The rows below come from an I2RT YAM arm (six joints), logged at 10 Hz.
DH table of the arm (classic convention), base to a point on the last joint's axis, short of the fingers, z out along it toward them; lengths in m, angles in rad. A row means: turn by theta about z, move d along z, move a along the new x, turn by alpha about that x. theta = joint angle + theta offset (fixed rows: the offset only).
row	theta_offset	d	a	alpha
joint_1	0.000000	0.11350	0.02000	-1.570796
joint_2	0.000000	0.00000	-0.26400	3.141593
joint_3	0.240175	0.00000	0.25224	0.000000
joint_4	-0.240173	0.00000	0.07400	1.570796
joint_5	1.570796	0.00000	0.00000	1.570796
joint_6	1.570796	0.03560	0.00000	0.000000
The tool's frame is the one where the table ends.
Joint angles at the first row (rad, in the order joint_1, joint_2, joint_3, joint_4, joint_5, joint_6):
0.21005, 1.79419, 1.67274, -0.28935, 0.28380, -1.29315
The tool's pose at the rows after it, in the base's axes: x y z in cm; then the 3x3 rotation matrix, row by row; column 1 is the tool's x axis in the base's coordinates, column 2 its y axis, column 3 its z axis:
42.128 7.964 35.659; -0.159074 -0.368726 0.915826; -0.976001 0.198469 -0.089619; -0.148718 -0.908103 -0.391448
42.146 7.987 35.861; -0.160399 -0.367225 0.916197; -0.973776 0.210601 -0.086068; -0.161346 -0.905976 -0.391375
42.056 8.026 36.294; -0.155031 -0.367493 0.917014; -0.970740 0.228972 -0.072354; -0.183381 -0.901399 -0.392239
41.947 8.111 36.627; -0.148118 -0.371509 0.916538; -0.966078 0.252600 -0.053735; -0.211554 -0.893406 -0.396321
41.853 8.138 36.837; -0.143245 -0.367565 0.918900; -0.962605 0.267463 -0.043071; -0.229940 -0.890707 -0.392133
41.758 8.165 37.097; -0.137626 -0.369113 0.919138; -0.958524 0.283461 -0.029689; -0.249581 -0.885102 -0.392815
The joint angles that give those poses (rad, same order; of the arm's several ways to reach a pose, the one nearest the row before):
0.20997, 1.79764, 1.67648, -0.29864, 0.28227, -1.28478
0.21014, 1.79930, 1.68645, -0.30644, 0.27889, -1.27247
0.21038, 1.79785, 1.70192, -0.32265, 0.26537, -1.25395
0.21141, 1.79633, 1.71465, -0.33943, 0.24738, -1.22905
0.21168, 1.79251, 1.71620, -0.33897, 0.23740, -1.21483
0.21168, 1.79026, 1.72380, -0.34821, 0.22401, -1.19848

